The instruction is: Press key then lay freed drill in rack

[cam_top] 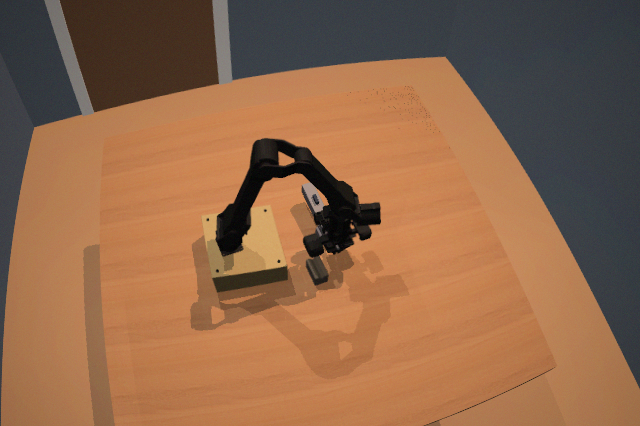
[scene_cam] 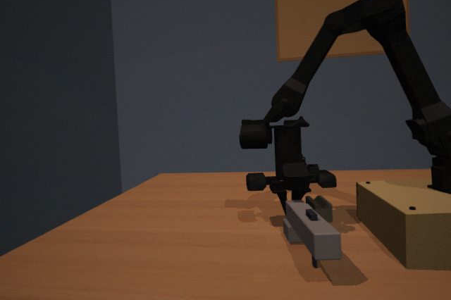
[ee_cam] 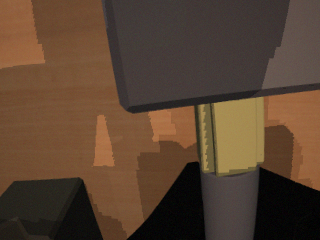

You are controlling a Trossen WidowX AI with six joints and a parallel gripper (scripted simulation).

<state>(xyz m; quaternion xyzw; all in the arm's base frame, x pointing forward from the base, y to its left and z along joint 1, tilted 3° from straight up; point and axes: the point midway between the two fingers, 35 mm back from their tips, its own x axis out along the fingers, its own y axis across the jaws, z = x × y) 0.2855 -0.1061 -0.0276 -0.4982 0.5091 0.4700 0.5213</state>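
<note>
Right now my gripper tip is 5 cm to the right of the drill and 4 cm below it. Round my gripper tip: rack 8 cm behind, 3 cm to the right, 1 cm above; then dark key 1 cm ahead, 16 cm to the left, 4 cm above; then grey housing 1 cm ahead, 13 cm to the left, 3 cm above.
</note>
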